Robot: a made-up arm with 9 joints.
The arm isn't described. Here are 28 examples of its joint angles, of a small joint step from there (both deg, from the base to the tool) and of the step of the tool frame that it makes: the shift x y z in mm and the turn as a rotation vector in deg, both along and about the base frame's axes.
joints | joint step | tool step
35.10 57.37 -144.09 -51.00 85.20 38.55 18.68 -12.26 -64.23 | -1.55 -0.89 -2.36 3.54 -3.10 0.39 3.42 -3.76 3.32 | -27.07 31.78 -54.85 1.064 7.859 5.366
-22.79 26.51 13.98 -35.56 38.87 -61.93 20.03 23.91 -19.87 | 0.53 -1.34 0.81 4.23 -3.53 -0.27 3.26 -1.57 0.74 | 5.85 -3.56 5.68 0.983 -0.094 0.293
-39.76 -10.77 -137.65 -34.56 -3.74 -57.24 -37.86 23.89 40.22 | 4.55 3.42 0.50 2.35 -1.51 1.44 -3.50 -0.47 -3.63 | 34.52 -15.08 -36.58 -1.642 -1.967 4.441
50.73 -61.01 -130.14 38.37 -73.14 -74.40 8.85 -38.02 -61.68 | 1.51 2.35 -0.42 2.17 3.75 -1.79 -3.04 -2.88 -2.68 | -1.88 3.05 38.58 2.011 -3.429 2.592
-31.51 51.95 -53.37 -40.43 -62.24 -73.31 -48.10 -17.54 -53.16 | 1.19 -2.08 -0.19 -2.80 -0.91 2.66 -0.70 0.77 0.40 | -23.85 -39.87 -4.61 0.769 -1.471 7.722
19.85 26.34 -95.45 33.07 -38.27 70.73 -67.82 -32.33 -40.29 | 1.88 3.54 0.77 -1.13 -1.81 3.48 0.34 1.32 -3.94 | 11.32 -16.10 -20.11 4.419 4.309 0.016
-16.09 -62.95 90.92 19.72 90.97 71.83 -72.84 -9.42 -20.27 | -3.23 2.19 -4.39 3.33 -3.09 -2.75 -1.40 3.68 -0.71 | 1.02 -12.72 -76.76 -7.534 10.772 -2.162
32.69 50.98 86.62 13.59 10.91 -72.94 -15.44 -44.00 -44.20 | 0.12 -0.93 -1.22 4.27 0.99 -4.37 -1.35 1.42 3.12 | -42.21 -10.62 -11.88 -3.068 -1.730 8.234
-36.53 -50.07 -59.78 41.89 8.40 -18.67 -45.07 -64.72 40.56 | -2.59 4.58 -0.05 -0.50 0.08 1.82 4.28 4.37 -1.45 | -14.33 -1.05 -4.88 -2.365 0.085 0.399
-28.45 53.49 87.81 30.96 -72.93 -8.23 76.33 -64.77 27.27 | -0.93 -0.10 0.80 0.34 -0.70 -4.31 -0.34 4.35 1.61 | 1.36 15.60 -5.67 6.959 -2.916 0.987
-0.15 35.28 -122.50 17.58 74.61 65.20 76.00 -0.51 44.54 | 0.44 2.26 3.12 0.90 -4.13 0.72 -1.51 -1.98 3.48 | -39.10 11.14 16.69 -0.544 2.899 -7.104
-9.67 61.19 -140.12 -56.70 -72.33 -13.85 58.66 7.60 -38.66 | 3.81 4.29 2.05 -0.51 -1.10 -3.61 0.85 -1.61 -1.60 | 41.23 -10.54 -2.26 -0.036 0.254 -4.863
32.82 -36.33 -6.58 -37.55 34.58 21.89 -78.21 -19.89 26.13 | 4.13 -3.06 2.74 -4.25 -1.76 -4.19 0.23 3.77 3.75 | 0.30 8.65 95.70 -5.435 -13.979 -1.872
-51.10 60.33 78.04 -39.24 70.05 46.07 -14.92 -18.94 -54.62 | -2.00 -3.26 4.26 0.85 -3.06 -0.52 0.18 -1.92 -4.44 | 9.07 7.22 14.11 1.233 0.081 -3.080
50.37 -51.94 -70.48 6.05 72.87 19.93 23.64 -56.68 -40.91 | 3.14 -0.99 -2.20 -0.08 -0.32 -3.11 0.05 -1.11 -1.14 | 11.90 10.80 -1.92 -4.202 -1.073 -2.528
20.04 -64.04 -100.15 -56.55 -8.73 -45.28 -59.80 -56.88 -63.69 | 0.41 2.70 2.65 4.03 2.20 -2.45 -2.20 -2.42 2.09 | 1.02 34.73 -7.73 7.400 -1.691 -3.889
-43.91 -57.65 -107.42 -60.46 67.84 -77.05 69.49 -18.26 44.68 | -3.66 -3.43 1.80 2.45 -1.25 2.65 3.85 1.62 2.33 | -20.31 -15.15 -7.45 0.443 -0.757 2.566
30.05 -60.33 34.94 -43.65 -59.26 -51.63 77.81 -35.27 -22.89 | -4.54 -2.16 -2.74 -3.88 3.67 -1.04 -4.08 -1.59 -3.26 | -5.72 -8.98 -33.75 -1.726 -2.977 -1.777
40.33 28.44 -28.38 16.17 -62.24 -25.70 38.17 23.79 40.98 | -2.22 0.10 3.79 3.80 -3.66 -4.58 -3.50 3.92 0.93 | 10.78 -4.69 22.22 9.396 1.107 -3.398
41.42 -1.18 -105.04 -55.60 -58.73 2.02 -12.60 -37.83 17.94 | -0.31 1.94 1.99 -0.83 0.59 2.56 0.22 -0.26 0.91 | 2.53 2.77 2.92 -0.457 -2.216 1.613
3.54 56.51 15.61 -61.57 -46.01 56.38 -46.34 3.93 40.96 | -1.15 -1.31 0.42 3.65 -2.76 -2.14 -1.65 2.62 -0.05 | -3.51 -11.83 7.70 2.232 0.615 -0.731
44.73 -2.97 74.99 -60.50 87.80 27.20 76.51 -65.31 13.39 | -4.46 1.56 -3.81 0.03 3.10 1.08 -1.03 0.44 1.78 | 4.17 -5.74 -36.18 -4.122 8.995 -0.090
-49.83 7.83 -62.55 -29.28 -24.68 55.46 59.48 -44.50 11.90 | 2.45 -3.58 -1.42 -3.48 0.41 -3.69 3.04 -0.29 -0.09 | 4.96 -4.14 -21.71 6.370 -0.017 1.709
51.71 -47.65 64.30 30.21 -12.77 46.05 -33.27 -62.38 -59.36 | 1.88 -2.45 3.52 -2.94 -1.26 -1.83 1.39 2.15 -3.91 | -69.69 22.78 -2.82 -2.042 -10.914 -3.850
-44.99 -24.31 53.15 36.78 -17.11 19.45 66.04 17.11 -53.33 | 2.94 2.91 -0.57 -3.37 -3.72 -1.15 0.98 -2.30 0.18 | 18.63 46.15 -42.85 -7.581 0.846 -0.084
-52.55 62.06 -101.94 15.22 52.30 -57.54 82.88 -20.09 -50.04 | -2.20 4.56 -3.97 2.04 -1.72 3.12 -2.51 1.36 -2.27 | 54.79 -37.90 -95.99 -3.277 13.348 -5.745
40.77 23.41 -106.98 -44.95 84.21 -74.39 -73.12 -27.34 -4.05 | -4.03 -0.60 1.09 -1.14 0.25 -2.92 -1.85 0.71 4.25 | -25.68 7.42 -54.29 2.242 5.380 0.600
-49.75 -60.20 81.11 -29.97 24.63 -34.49 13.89 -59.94 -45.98 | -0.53 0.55 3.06 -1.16 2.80 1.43 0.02 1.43 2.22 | -5.48 -13.88 23.57 4.232 -3.586 1.593
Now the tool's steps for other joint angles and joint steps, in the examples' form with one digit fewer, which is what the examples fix.
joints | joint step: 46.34 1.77 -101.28 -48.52 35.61 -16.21 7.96 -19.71 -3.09 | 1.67 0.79 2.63 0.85 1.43 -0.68 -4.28 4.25 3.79
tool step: 40.9 -18.4 32.1 9.56 -4.61 -4.09
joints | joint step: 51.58 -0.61 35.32 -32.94 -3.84 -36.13 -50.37 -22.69 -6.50 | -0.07 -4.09 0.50 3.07 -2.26 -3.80 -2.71 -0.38 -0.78
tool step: 7.4 14.6 17.6 -2.96 1.25 4.75
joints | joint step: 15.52 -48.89 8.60 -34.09 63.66 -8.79 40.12 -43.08 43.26 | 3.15 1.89 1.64 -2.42 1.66 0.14 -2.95 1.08 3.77
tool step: 13.2 -2.1 37.3 -0.89 -0.43 3.06
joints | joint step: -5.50 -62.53 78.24 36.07 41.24 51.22 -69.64 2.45 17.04 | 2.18 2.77 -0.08 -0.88 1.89 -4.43 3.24 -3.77 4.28
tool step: 11.9 -6.1 71.7 7.31 -8.39 -4.10
